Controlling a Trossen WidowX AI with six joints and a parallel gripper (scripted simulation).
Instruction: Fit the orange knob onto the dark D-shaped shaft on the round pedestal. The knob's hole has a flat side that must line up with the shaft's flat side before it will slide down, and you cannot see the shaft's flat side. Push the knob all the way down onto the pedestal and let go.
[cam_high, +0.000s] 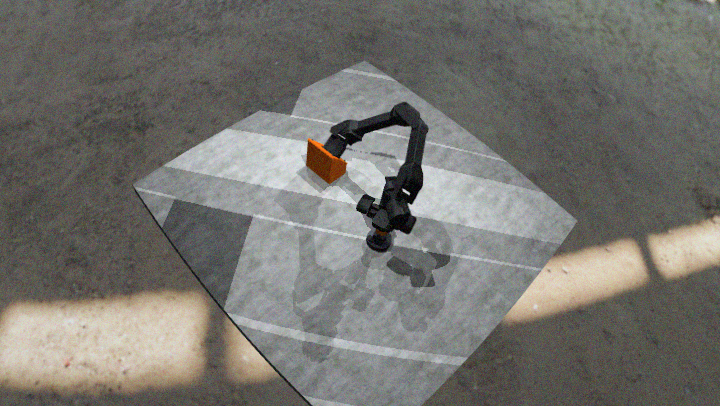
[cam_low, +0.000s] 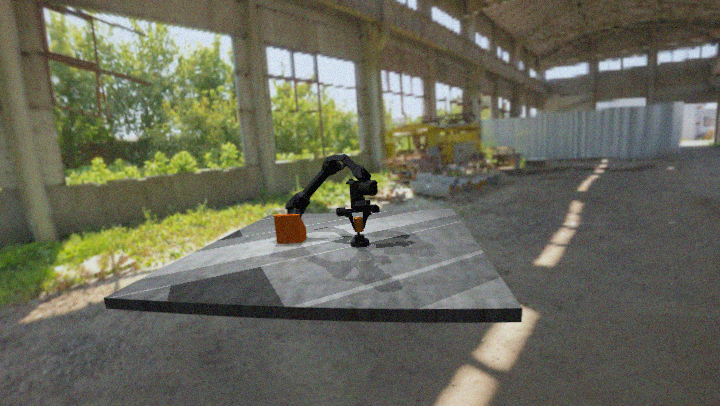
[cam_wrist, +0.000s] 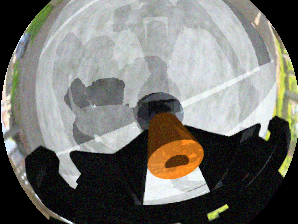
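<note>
My gripper tip is now 20 mm below the orange knob. Also, from my gripper tip: dark round pedestal: 40 mm below.
</note>
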